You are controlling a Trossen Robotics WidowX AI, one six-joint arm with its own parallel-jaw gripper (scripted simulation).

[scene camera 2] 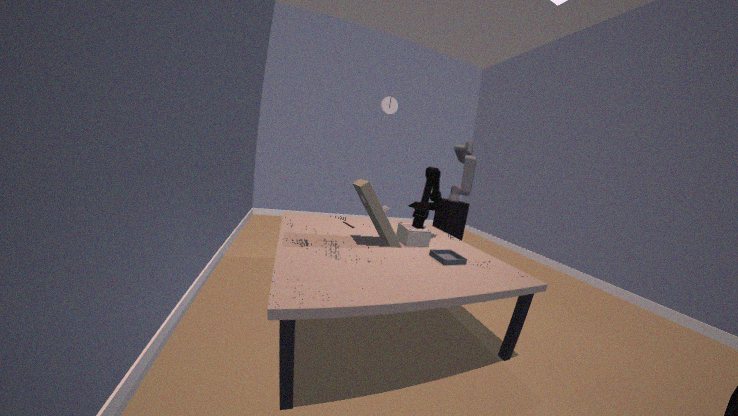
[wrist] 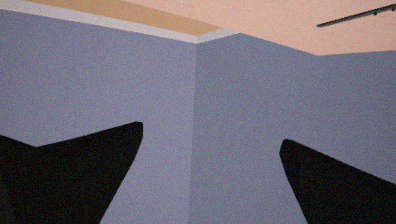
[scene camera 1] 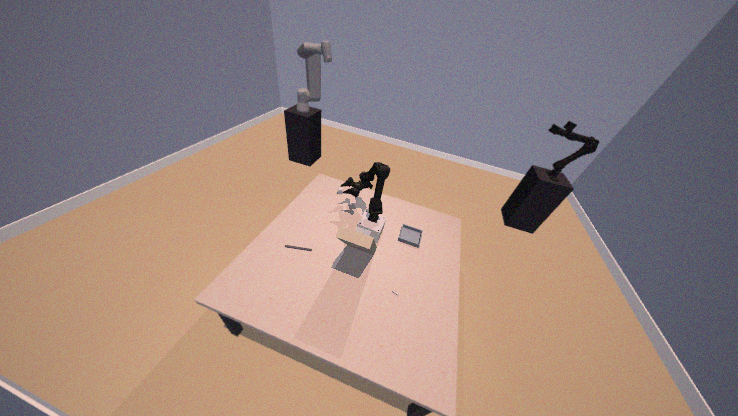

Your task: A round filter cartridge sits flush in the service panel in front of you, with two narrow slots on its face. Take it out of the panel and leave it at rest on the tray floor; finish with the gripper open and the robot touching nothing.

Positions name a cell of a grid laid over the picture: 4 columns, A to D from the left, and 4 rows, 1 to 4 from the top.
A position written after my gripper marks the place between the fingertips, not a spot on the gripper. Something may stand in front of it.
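Observation:
There's a service panel (scene camera 2: B2) here, and as for my gripper (wrist: C3), it's open and holding nothing.

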